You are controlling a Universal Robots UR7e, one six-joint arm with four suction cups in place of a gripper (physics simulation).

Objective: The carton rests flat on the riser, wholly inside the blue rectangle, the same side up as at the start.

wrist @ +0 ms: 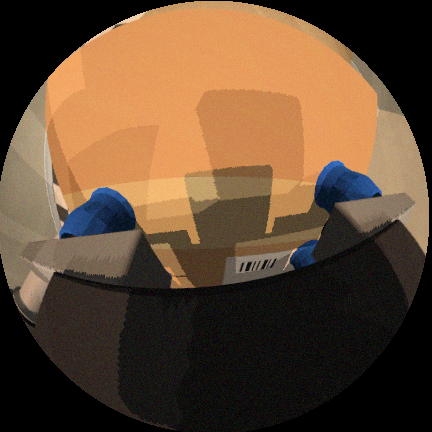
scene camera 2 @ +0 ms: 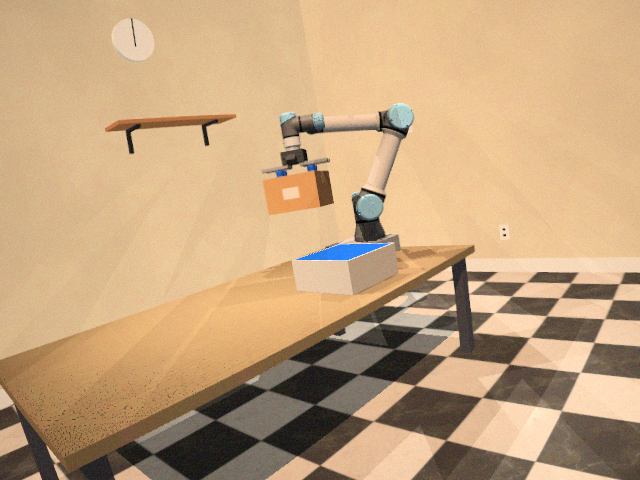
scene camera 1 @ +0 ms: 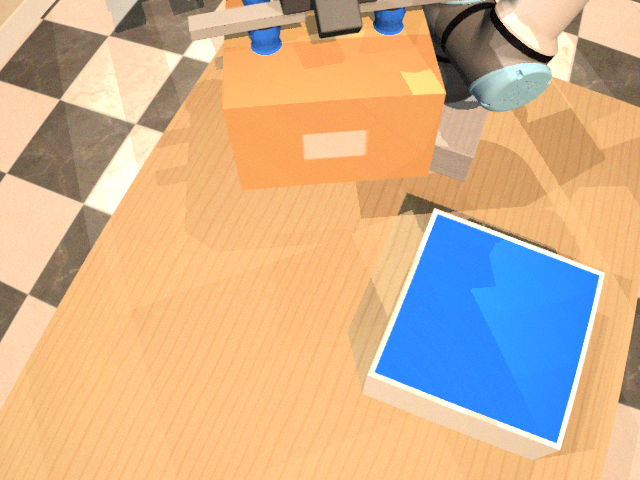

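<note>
The orange-brown carton (scene camera 1: 268,149) (scene camera 2: 305,198) (wrist: 200,60) hangs in the air under my gripper (scene camera 1: 328,31) (scene camera 2: 296,170) (wrist: 222,200). The blue suction cups touch its top face, and it looks roughly level. A pale label shows on one side, and a barcode label (wrist: 252,267) shows on its top in the wrist view. The pale riser (scene camera 1: 454,419) (scene camera 2: 323,276) stands on the table, with the blue rectangle (scene camera 1: 491,330) (scene camera 2: 343,251) on its top. The carton is high above the table and off to one side of the riser, upper left of it in scene camera 1. The far cups are partly hidden.
The wooden table (scene camera 1: 206,361) (scene camera 2: 206,330) carries the riser and the arm's base (scene camera 2: 369,232), which stands behind the riser in scene camera 2. A grey block (scene camera 1: 457,149) shows beside the carton in scene camera 1. A wall shelf (scene camera 2: 170,121) and clock (scene camera 2: 132,39) are on the wall.
</note>
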